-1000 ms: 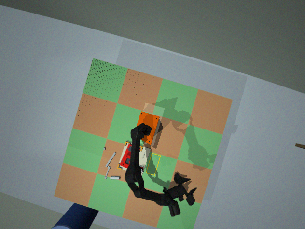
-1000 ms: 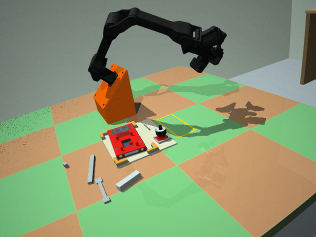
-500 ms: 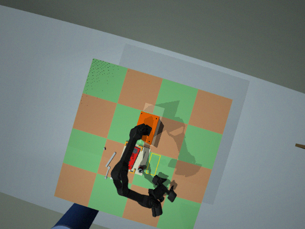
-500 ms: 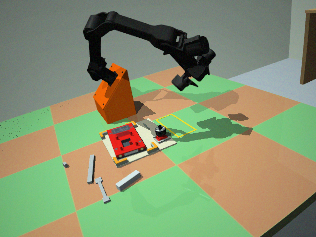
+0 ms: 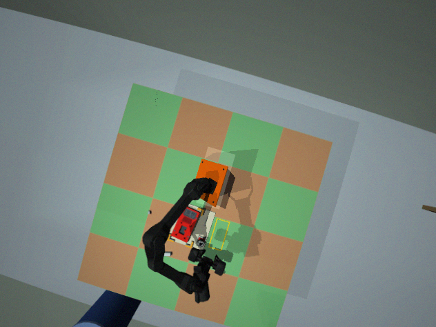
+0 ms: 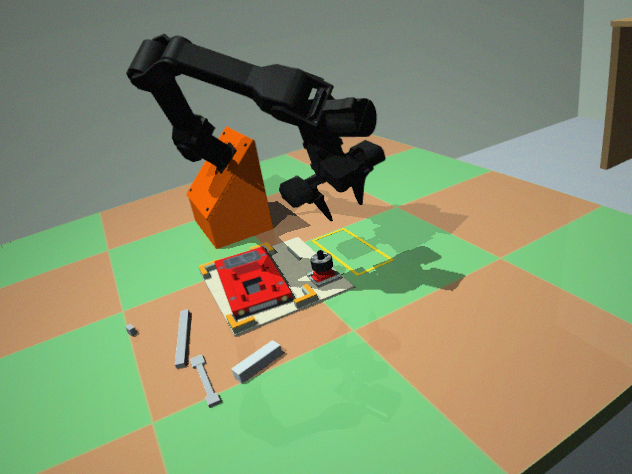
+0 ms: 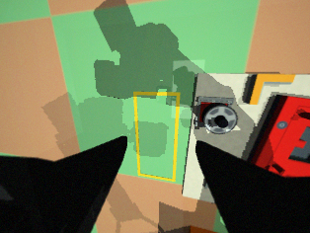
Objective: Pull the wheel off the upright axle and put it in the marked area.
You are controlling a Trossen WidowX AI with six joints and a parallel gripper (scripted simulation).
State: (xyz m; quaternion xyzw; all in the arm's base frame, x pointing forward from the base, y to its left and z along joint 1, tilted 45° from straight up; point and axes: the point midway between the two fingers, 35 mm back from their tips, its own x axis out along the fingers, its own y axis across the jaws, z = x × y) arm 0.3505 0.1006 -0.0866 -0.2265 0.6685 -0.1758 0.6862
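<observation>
My gripper tip is 8 cm above the wheel, 6 cm to the left of it and 1 cm short of it. From my gripper tip the other things lie so: black axle (8 cm below, 6 cm to the right, 1 cm ahead); then tool (32 cm to the right, 16 cm ahead, 11 cm below).
</observation>
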